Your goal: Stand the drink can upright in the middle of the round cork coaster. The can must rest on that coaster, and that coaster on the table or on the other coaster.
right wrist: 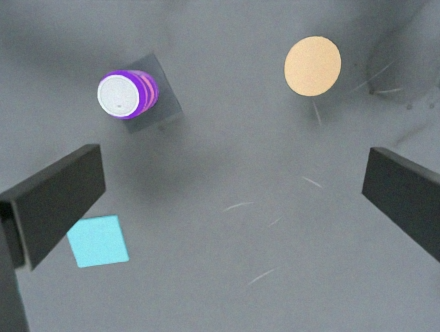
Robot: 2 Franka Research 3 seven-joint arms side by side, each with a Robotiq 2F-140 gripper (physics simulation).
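The drink can (120, 96), purple and pink with a white top, stands upright on a dark grey square (169, 106) at the upper left of the right wrist view. The round cork coaster (313, 66), light tan, lies flat on the grey table at the upper right, apart from the can, with nothing on it. My right gripper (234, 169) is open and empty above the table, its two fingers at the left and right edges of the view. The can and the coaster both show above the line between its fingertips. My left gripper does not show.
A flat cyan square (99, 241) lies at the lower left, partly hidden by the left finger of my right gripper. The grey table (240, 250) has light scratches and dark smudges.
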